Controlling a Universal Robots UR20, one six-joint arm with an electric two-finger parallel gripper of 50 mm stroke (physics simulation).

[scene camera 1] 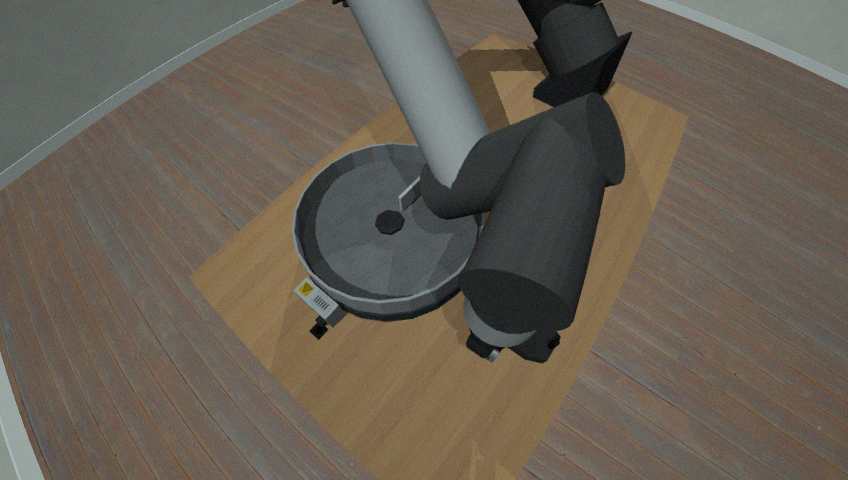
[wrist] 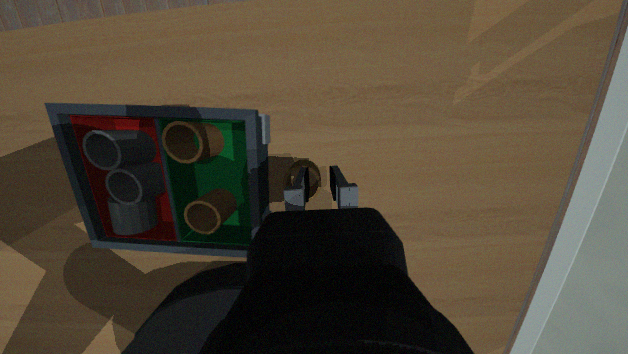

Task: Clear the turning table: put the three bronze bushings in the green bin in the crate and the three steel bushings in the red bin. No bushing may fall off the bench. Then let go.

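Frame: origin at the arm's base, x back, y right, z up, level; millimetres.
Seen in the pictures: gripper, fingertip midpoint: point(scene camera 1: 492, 352) point(wrist: 319, 177); arm's base at its link origin: point(scene camera 1: 583, 58).
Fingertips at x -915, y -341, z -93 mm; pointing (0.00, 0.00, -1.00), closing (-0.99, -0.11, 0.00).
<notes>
Offsets run from my fingertips to a thing's top centre. "*": to the spot under its first point. Level surfaces: height alone.
The crate @(* dx +193, dy -53, dz +12 mm) point(wrist: 100, 108) shows in the wrist view. Its red bin @(* dx +182, dy +81, dz -19 mm) point(wrist: 167, 227) holds three grey steel bushings @(dx +209, dy -15, dz +6 mm) point(wrist: 137, 148) @(dx +196, dy +21, dz +6 mm) point(wrist: 150, 176) @(dx +213, dy +58, dz +6 mm) point(wrist: 132, 217). Its green bin @(* dx +135, dy +15, dz -32 mm) point(wrist: 205, 175) holds two bronze bushings @(dx +128, dy -27, dz +6 mm) point(wrist: 214, 140) @(dx +118, dy +49, dz +6 mm) point(wrist: 226, 201), apart from each other. A third bronze bushing @(dx +17, dy +9, dz +0 mm) point(wrist: 314, 179) is on the bench just right of the crate, outside it, partly hidden behind the left finger. My gripper point(wrist: 319, 177) is partly open above the bench, with bare wood showing between the fingers. The turning table @(dx +59, dy +354, dz +23 mm) point(scene camera 1: 357, 249) shows no bushing on its visible part; the arm hides its right side.
The wooden bench @(dz -38 mm) point(scene camera 1: 380, 386) point(wrist: 425, 125) lies under everything. A white box with a yellow label @(* dx -171, dy +323, dz +20 mm) point(scene camera 1: 317, 298) sits at the turning table's rim. A pale guide plate @(* dx +130, dy +358, dz +52 mm) point(scene camera 1: 409, 194) stands above its disc, near the dark hub @(dx +59, dy +354, dz +23 mm) point(scene camera 1: 389, 221). In the scene view the arm hides the crate.
</notes>
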